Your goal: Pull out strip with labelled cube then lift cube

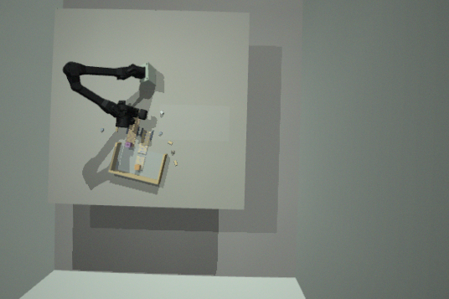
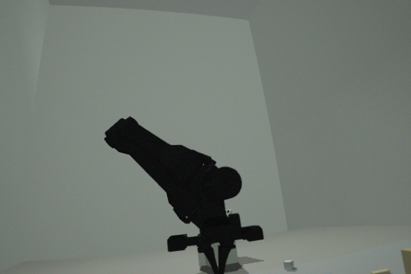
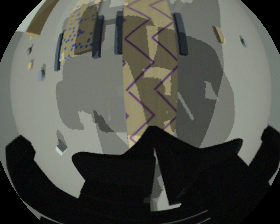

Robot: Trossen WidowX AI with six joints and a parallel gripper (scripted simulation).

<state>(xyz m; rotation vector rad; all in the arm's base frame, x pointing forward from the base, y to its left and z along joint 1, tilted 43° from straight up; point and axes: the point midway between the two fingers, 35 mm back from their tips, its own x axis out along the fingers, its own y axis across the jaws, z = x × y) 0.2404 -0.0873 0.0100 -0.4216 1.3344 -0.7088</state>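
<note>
The purple labelled cube lies 21 cm ahead of my gripper tip, 4 cm to the right of it and 2 cm above it. Round my gripper tip: blue-dotted strip (19 cm ahead, 5 cm to the left).
</note>
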